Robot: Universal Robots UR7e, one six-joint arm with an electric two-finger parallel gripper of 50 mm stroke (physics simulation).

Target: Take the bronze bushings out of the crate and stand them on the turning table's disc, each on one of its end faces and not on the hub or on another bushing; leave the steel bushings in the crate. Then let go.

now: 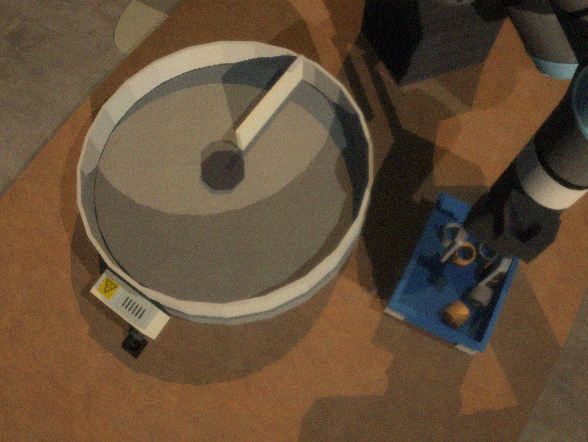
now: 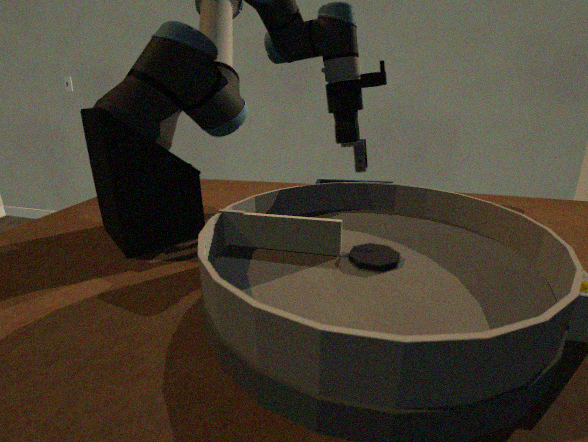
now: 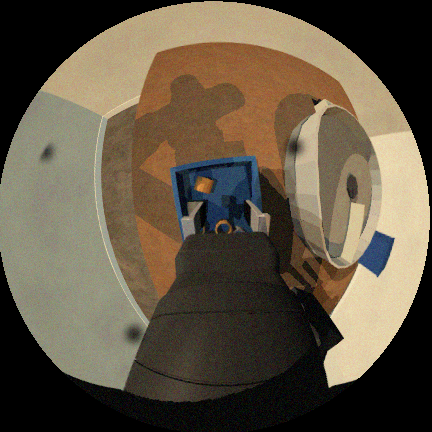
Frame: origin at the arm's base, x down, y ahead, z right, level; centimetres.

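Seen in the pictures: gripper, between the fingertips: [image 1: 464, 267] [image 2: 361, 169] [image 3: 224, 208]; arm's base, origin of its link: [image 2: 130, 133].
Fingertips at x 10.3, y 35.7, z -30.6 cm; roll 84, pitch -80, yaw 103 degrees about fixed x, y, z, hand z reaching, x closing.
Pixels of each thing's top centre, then the offset from my fingertips to it. "pt": a spot on its surface instead.
- blue crate, centre of its top: [image 1: 463, 268] [image 3: 219, 214] [image 2: 354, 187] dx +4.4, dy -1.7, dz -0.3 cm
- steel bushing, centre of its top: [image 1: 483, 293] [image 3: 193, 208] dx +5.7, dy -1.5, dz -5.0 cm
- turning table's disc, centre of its top: [image 2: 374, 253] [image 1: 223, 168] [image 3: 353, 186] dx +3.3, dy +11.0, dz +34.3 cm
- dark hub, centre of its top: [image 2: 374, 253] [image 1: 223, 168] [image 3: 353, 186] dx +3.3, dy +11.0, dz +34.3 cm
- high pale rim, a spot on its surface: [image 1: 295, 295] pt dx +4.2, dy +16.9, dz +14.2 cm
- straight pale divider, a spot on its surface: [image 2: 295, 235] [image 1: 260, 111] [image 3: 355, 225] pt dx +1.6, dy +1.1, dz +36.6 cm
- control box, a spot on its surface: [image 1: 131, 304] pt dx +3.5, dy +33.5, dz +28.9 cm
My gripper [image 1: 458, 278] [image 2: 360, 170] [image 3: 224, 208] is open and empty above the blue crate [image 1: 435, 325] [image 2: 354, 181] [image 3: 215, 163]. Below, near the fingers, a bronze bushing [image 1: 472, 256] [image 3: 223, 220] stands on end. Another bronze bushing [image 1: 456, 314] [image 3: 205, 185] lies on its side near the crate's end. A darker bronze one [image 1: 496, 281] is mostly hidden by a finger. A steel bushing [image 1: 481, 295] lies on its side; steel rings [image 1: 454, 225] [image 1: 483, 251] stand on end, partly hidden. No bushing shows on the turning table's disc [image 1: 225, 250] [image 2: 440, 310] [image 3: 335, 145].
The disc has a dark hub [image 1: 223, 166] [image 2: 374, 257] [image 3: 352, 186], a high pale rim [image 1: 295, 295] and a straight pale divider [image 1: 270, 105] [image 2: 295, 235] [image 3: 355, 230]. A control box [image 1: 131, 304] is on its outside. The black robot pedestal [image 2: 145, 195] stands beside the turning table.
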